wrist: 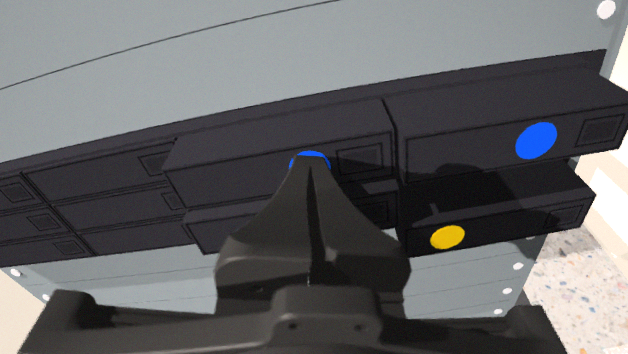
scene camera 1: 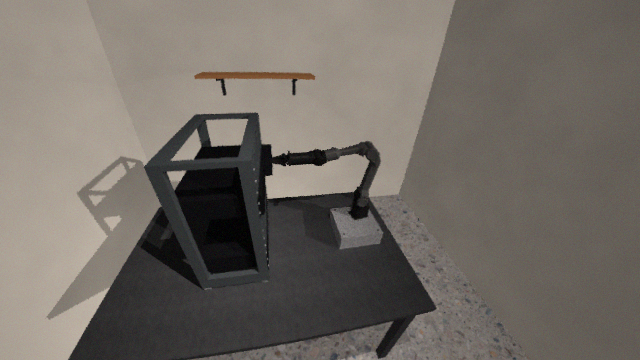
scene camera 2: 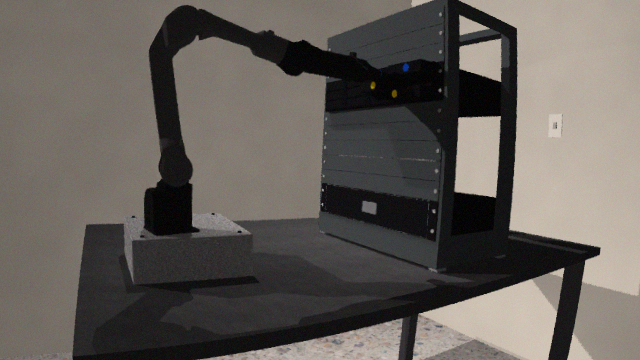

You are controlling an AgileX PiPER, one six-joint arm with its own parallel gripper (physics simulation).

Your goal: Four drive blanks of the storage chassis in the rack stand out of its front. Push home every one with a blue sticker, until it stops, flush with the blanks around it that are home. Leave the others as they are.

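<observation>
My gripper [scene camera 1: 273, 159] [scene camera 2: 378, 75] [wrist: 307, 173] is shut and empty, its tips at the front of the upper middle blank [wrist: 225, 177], covering most of its blue sticker [wrist: 310, 156]. Contact looks likely. That blank stands out of the chassis, slightly less than the lower middle blank [wrist: 220, 231]. The lower one's yellow sticker [scene camera 2: 372, 85] is hidden in the wrist view. The upper right blank [wrist: 465, 150], with a blue sticker [scene camera 2: 405, 67] [wrist: 536, 140], stands far out. Below it, the lower right blank [wrist: 505, 220], with a yellow sticker [scene camera 2: 394, 93] [wrist: 447, 237], also stands out.
Flush blanks [wrist: 110, 172] lie left of the protruding ones. The rack [scene camera 1: 225, 164] [scene camera 2: 446, 200] stands on the dark table [scene camera 1: 320, 290] [scene camera 2: 310, 260], with grey panels above and below the chassis. The arm stands on a pale block [scene camera 1: 360, 235] [scene camera 2: 192, 257]. A wall shelf [scene camera 1: 255, 75] hangs behind.
</observation>
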